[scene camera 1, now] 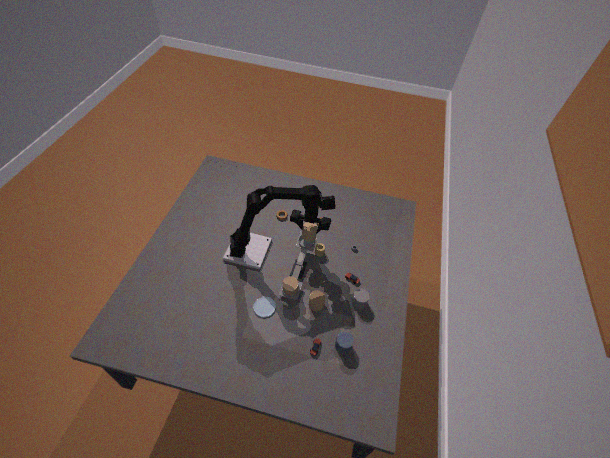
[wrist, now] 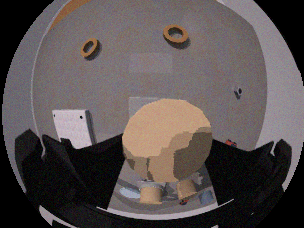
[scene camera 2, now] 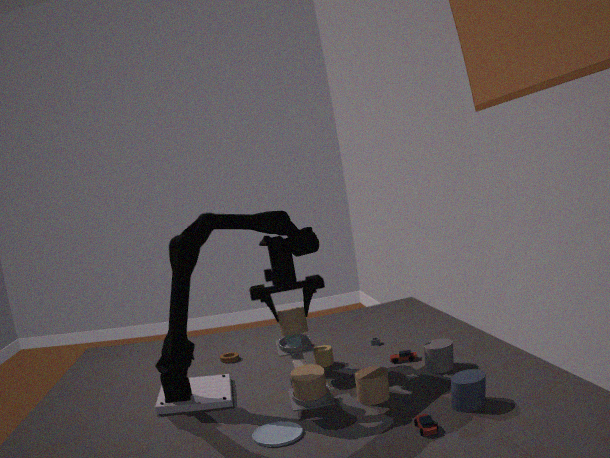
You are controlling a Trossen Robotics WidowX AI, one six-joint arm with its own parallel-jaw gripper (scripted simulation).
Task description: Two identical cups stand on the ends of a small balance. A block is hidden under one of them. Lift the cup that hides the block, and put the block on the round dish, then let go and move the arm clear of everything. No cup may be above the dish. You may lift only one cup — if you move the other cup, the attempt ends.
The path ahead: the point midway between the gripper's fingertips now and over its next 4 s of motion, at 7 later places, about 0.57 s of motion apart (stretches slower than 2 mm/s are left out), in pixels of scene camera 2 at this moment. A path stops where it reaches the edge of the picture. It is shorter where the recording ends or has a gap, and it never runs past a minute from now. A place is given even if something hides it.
My gripper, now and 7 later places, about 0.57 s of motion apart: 292, 319; 290, 311; 287, 303; 279, 310; 255, 331; 255, 343; 256, 348; 253, 332
